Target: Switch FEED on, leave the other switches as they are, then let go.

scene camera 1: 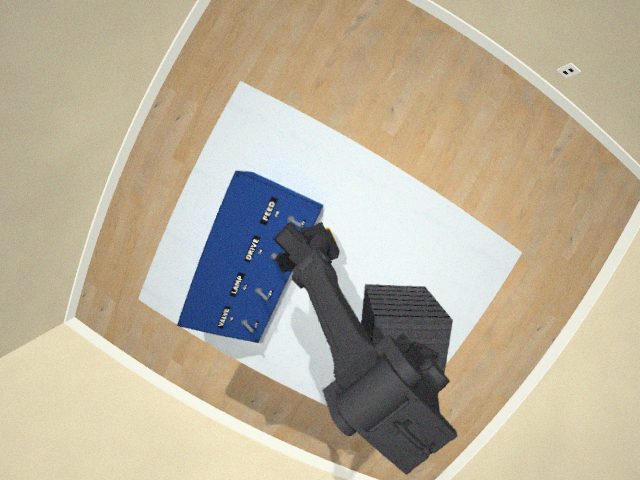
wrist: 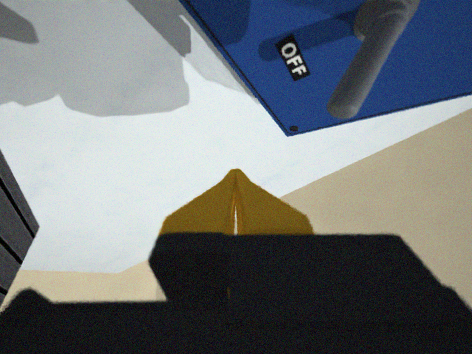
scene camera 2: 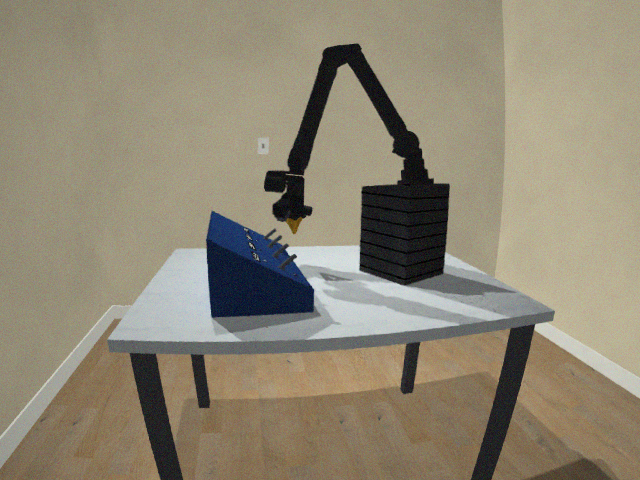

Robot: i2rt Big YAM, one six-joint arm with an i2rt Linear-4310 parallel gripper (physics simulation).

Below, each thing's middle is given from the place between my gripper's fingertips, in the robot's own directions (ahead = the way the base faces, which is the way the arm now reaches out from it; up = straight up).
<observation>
My hand is 8 cm short of the feed lever (wrist: 351,91), 3 cm to the right of it and 1 cm below it. Also, from my hand: blue sloped switch panel (scene camera 1: 237,261) (16 cm ahead, 22 cm to the left, 2 cm below).
</observation>
